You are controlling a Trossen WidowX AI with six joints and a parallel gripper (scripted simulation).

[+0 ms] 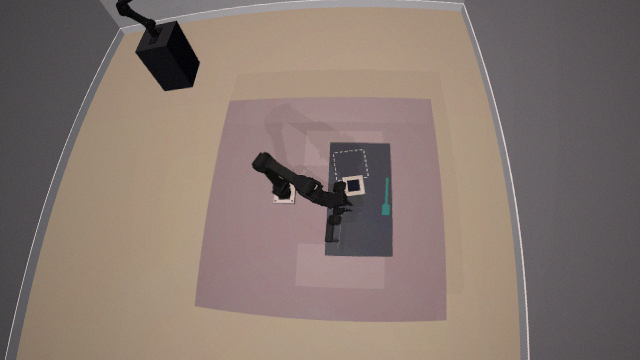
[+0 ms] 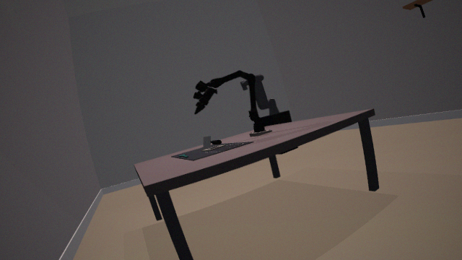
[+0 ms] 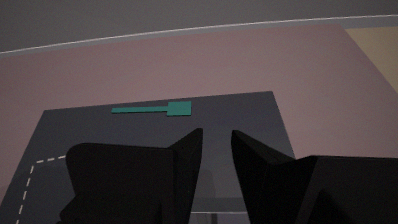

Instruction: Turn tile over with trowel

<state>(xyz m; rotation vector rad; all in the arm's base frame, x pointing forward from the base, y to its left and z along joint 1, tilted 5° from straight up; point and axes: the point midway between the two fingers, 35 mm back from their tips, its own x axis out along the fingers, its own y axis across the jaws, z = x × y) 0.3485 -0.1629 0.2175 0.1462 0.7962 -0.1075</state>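
Now: the dark mat 26 cm below my gripper tip, 14 cm to the left of it and 4 cm ahead of it. Round my gripper tip: tile (24 cm below, 20 cm to the left, 1 cm ahead); then teal long-handled tool (24 cm below, 18 cm ahead, 12 cm to the left).
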